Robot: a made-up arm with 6 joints. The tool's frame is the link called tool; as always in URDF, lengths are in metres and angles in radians.
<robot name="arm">
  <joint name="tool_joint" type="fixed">
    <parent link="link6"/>
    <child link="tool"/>
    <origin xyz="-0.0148 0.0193 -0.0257" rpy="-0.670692 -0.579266 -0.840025"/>
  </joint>
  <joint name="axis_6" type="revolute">
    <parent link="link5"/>
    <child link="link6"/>
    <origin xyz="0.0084 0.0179 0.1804"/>
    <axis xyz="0 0 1"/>
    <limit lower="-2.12" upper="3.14"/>
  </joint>
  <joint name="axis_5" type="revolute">
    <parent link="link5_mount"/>
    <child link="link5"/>
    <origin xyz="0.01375 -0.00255 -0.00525"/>
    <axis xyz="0 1 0"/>
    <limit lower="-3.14" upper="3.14"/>
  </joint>
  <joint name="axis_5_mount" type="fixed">
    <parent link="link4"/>
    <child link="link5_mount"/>
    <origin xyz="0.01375 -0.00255 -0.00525"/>
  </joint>
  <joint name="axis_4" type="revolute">
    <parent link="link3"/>
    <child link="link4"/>
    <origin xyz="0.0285 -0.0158 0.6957"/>
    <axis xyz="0 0 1"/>
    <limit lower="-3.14" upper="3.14"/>
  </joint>
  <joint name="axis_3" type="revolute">
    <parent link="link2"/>
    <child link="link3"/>
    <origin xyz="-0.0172 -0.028 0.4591"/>
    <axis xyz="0 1 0"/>
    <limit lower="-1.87" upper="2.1"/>
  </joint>
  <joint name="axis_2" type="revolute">
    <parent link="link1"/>
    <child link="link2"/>
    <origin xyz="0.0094 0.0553 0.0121"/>
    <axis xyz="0 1 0"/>
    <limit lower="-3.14" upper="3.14"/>
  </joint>
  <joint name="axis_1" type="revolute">
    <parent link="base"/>
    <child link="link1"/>
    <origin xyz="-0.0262 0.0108 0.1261"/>
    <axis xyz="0 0 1"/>
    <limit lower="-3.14" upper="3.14"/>
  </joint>
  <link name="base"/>
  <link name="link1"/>
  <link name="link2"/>
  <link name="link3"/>
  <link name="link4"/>
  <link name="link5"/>
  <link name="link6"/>
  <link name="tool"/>
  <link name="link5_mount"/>
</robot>
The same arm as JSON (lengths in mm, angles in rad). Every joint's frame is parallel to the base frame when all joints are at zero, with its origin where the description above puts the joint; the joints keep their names.
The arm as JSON. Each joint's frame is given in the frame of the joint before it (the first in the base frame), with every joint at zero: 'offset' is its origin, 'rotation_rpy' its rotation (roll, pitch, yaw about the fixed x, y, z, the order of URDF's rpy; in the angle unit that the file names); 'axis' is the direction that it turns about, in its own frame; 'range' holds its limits. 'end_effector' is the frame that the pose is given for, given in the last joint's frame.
{"length_unit": "mm", "angle_unit": "rad", "chain": [
  {"id": "axis_1", "offset": [-26.2, 10.8, 126.1], "rotation_rpy": [0.0, 0.0, 0.0], "axis": [0.0, 0.0, 1.0], "range": [-3.14, 3.14]},
  {"id": "axis_2", "offset": [9.4, 55.3, 12.1], "rotation_rpy": [0.0, 0.0, 0.0], "axis": [0.0, 1.0, 0.0], "range": [-3.14, 3.14]},
  {"id": "axis_3", "offset": [-17.2, -28.0, 459.1], "rotation_rpy": [0.0, 0.0, 0.0], "axis": [0.0, 1.0, 0.0], "range": [-1.87, 2.1]},
  {"id": "axis_4", "offset": [28.5, -15.8, 695.7], "rotation_rpy": [0.0, 0.0, 0.0], "axis": [0.0, 0.0, 1.0], "range": [-3.14, 3.14]},
  {"id": "axis_5", "offset": [27.5, -5.1, -10.5], "rotation_rpy": [0.0, 0.0, 0.0], "axis": [0.0, 1.0, 0.0], "range": [-3.14, 3.14]},
  {"id": "axis_6", "offset": [8.4, 17.9, 180.4], "rotation_rpy": [0.0, 0.0, 0.0], "axis": [0.0, 0.0, 1.0], "range": [-2.12, 3.14]}
], "end_effector": {"offset": [-14.8, 19.3, -25.7], "rotation_rpy": [-0.6707, -0.5793, -0.84]}}

